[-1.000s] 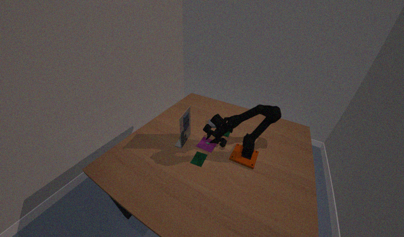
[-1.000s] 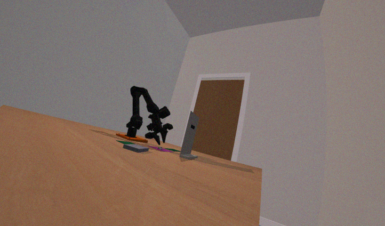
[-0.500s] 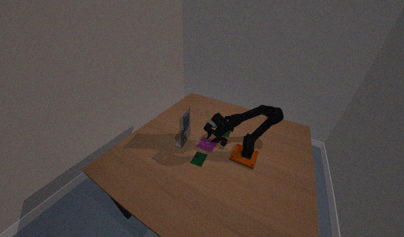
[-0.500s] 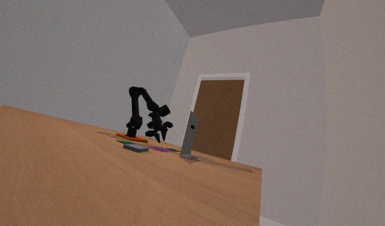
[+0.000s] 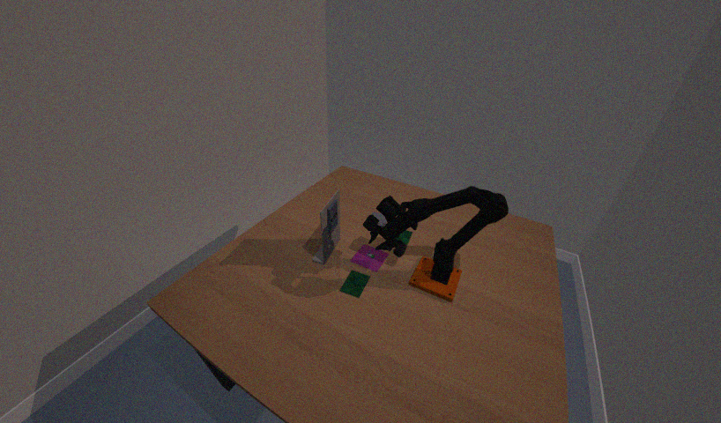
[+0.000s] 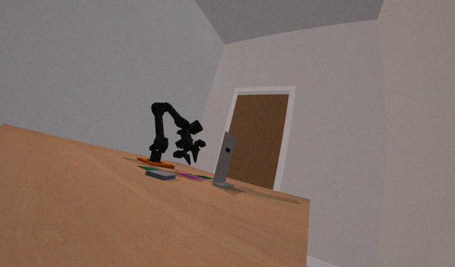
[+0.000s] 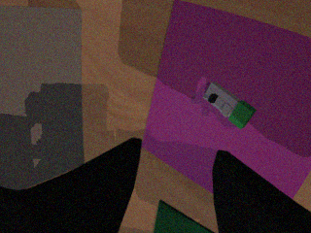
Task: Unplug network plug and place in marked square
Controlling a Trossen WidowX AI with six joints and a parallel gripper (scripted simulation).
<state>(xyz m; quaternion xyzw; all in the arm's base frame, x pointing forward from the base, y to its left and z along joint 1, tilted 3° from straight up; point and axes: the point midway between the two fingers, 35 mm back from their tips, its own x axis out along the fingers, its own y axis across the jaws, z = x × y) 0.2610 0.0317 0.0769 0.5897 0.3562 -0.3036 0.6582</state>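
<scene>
My gripper tip is 6 cm above the network plug, 1 cm to the left of it and 1 cm short of it. Also, from my gripper tip: magenta marked square 6 cm below, 1 cm ahead; grey upright panel 16 cm ahead, 5 cm to the left, 5 cm above; flat grey block 24 cm to the right, 8 cm ahead, 6 cm below.
</scene>
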